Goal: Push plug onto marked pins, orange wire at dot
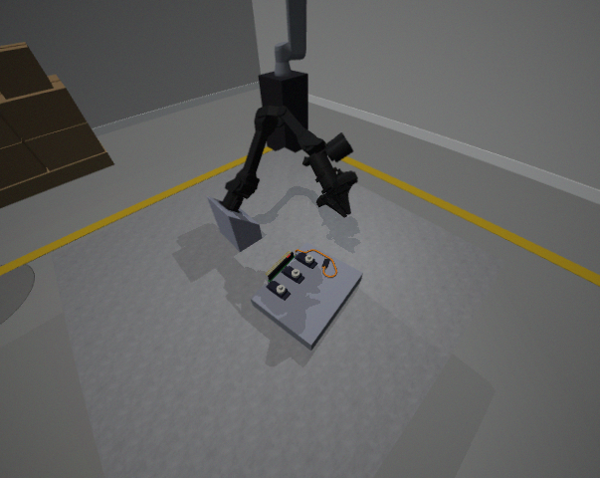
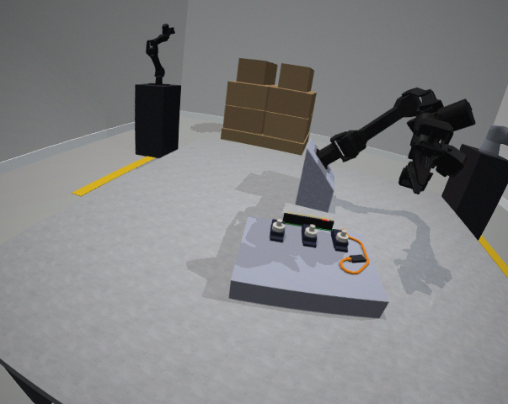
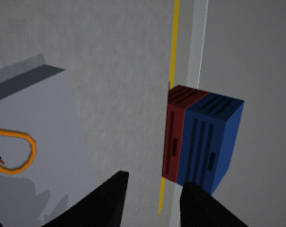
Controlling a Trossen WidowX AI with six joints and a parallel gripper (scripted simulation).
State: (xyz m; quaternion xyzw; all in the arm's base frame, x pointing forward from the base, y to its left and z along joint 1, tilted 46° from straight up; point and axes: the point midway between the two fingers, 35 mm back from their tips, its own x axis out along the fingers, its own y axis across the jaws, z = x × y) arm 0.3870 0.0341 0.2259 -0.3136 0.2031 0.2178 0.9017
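Right now my gripper tip is 170 mm above the red band, 150 mm to the left of it and 120 mm past it. The rest, counted from my gripper tip: grey holder block: 220 mm below, 160 mm to the right, 40 mm ahead; then pin row: 190 mm to the right, 180 mm below, 110 mm behind.
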